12 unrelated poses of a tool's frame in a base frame.
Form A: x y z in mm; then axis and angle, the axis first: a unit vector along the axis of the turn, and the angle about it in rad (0 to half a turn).
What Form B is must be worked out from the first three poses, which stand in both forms.
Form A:
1: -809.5, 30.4, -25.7, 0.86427, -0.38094, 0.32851, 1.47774
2: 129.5, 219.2, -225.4, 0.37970, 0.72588, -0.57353, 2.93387
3: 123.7, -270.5, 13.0, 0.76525, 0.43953, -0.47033, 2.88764
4: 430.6, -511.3, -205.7, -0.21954, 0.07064, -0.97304, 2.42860
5: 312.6, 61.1, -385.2, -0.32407, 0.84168, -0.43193, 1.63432
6: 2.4, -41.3, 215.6, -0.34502, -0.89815, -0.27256, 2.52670
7: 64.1, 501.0, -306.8, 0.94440, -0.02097, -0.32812, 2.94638
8: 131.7, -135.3, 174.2, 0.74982, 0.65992, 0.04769, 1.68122
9: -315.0, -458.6, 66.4, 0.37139, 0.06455, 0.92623, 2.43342
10: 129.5, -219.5, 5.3, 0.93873, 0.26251, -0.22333, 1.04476
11: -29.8, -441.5, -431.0, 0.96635, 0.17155, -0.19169, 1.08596
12: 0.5, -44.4, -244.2, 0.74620, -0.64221, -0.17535, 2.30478
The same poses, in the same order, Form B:
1:
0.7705, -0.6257, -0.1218
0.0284, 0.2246, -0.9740
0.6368, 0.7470, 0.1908
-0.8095, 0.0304, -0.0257

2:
-0.6933, 0.6636, -0.2812
0.4270, 0.0640, -0.9020
-0.5806, -0.7454, -0.3277
0.1295, 0.2192, -0.2254

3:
0.1845, 0.7801, -0.5979
0.5437, -0.5878, -0.5991
-0.8187, -0.2146, -0.5326
0.1237, -0.2705, 0.0130

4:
-0.6718, 0.6092, 0.4214
-0.6637, -0.7476, 0.0229
0.3290, -0.2643, 0.9066
0.4306, -0.5113, -0.2057

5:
0.0482, 0.1410, 0.9888
-0.7211, 0.6899, -0.0632
-0.6911, -0.7100, 0.1349
0.3126, 0.0611, -0.3852

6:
-0.6006, 0.7202, -0.3473
0.4058, 0.6488, 0.6438
0.6890, 0.2457, -0.6819
0.0024, -0.0413, 0.2156

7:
0.7858, 0.0244, -0.6179
-0.1029, -0.9801, -0.1696
-0.6098, 0.1968, -0.7677
0.0641, 0.5010, -0.3068

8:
0.5140, 0.5020, 0.6956
0.5968, 0.3733, -0.7103
-0.6162, 0.7802, -0.1077
0.1317, -0.1353, 0.1742

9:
-0.5169, -0.5603, 0.6473
0.6446, -0.7522, -0.1364
0.5633, 0.3468, 0.7500
-0.3150, -0.4586, 0.0664

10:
0.9409, 0.3158, 0.1226
-0.0704, 0.5364, -0.8410
-0.3314, 0.7826, 0.5269
0.1295, -0.2195, 0.0053

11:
0.9647, 0.2581, 0.0529
-0.0811, 0.4818, -0.8725
-0.2507, 0.8374, 0.4857
-0.0298, -0.4415, -0.4310

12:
0.2600, -0.6700, -0.6953
-0.9304, 0.0189, -0.3660
0.2584, 0.7421, -0.6185
0.0005, -0.0444, -0.2442

